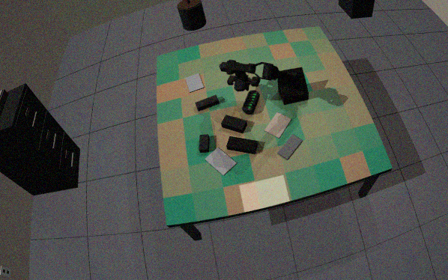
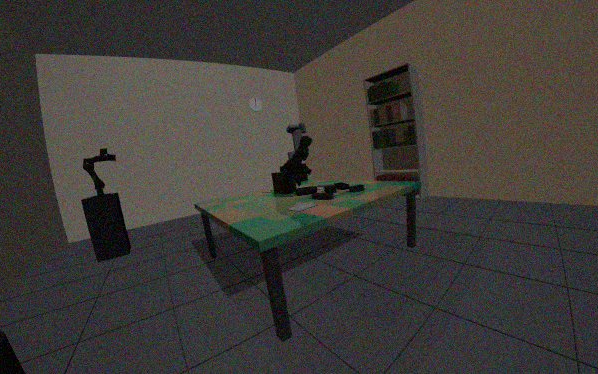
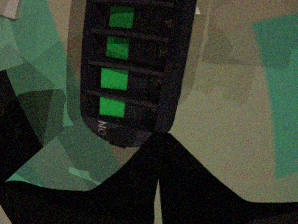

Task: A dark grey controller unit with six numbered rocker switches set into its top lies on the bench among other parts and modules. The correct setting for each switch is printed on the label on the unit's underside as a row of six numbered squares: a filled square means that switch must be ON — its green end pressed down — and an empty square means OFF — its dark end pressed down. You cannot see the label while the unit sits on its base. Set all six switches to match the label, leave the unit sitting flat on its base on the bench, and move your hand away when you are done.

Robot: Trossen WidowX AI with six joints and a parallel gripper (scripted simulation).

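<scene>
My gripper tip is 17 cm to the right of the module, 13 cm short of it and 5 cm above it.
</scene>
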